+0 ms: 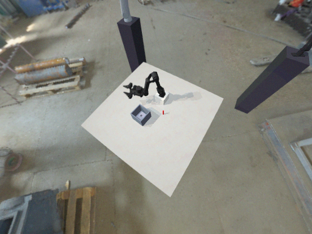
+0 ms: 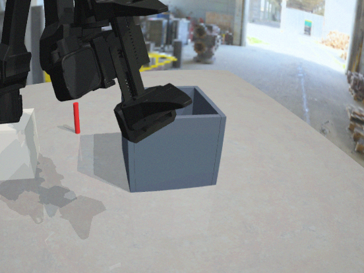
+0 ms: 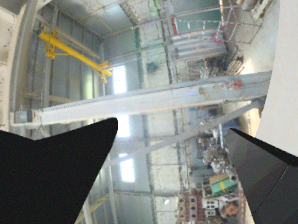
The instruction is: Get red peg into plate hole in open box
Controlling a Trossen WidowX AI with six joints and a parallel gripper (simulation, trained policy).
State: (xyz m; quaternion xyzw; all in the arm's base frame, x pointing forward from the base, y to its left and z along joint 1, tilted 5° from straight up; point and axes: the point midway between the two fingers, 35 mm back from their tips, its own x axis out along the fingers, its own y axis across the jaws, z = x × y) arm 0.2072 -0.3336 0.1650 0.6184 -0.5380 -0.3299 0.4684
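My gripper tip is now 46 cm to the right of the red peg, 24 cm above it and 5 cm past it. Also, from my gripper tip: pale plate (26 cm to the left, 23 cm below, 11 cm ahead).
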